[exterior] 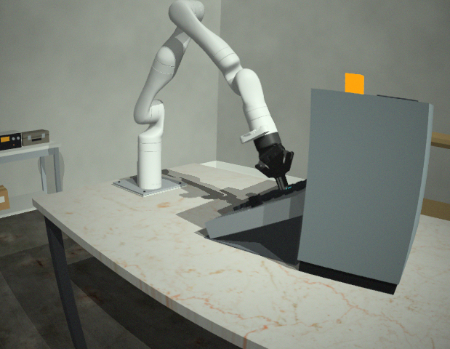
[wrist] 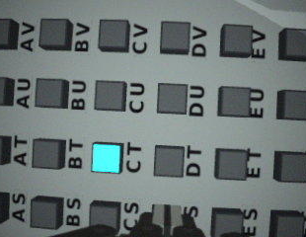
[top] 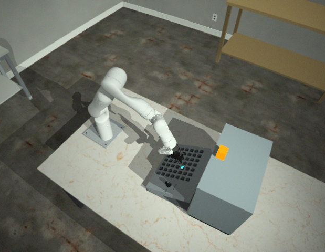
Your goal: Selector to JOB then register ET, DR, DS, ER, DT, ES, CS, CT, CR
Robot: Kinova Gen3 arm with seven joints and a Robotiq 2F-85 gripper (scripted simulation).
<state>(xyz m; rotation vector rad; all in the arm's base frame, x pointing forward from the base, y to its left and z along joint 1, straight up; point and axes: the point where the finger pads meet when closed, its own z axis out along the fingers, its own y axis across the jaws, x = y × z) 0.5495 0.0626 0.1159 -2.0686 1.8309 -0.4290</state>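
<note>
My hand is 30 mm short of the black selector knob, 160 mm to the left of it and 10 mm above it. From my hand the other things lie so: sloped grey keypad 40 mm ahead, 40 mm to the right, 50 mm below.
</note>
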